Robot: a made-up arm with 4 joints.
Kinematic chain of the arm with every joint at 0, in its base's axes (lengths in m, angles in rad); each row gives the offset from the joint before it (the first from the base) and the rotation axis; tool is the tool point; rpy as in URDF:
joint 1: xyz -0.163 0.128 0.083 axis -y
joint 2: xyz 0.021 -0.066 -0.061 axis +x
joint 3: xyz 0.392 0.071 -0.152 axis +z
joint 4: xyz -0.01 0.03 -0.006 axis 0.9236 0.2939 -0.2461
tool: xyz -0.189 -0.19 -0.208 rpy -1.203 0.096 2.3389
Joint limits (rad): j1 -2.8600..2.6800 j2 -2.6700..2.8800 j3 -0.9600..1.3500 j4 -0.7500..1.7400
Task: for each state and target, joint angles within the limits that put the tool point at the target. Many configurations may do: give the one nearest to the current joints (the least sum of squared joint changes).
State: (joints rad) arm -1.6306 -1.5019 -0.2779 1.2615
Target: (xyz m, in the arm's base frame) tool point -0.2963 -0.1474 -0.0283
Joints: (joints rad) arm -1.1883 -1.6618 0.5504 1.7048
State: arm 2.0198 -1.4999 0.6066 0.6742
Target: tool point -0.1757 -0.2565 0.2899
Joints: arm 2.6359 -1.2575 0.6125 1.0825
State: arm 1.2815 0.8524 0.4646 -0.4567
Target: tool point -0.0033 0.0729 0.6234
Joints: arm 2.0393 0.8515 0.3946 -0.7266
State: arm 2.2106 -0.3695 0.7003 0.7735
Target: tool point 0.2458 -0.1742 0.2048
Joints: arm 1.3708 -0.4285 0.7124 0.6841
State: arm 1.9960 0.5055 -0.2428 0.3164
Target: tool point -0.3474 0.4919 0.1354
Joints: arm 2.6800 1.2098 -0.3961 0.8693
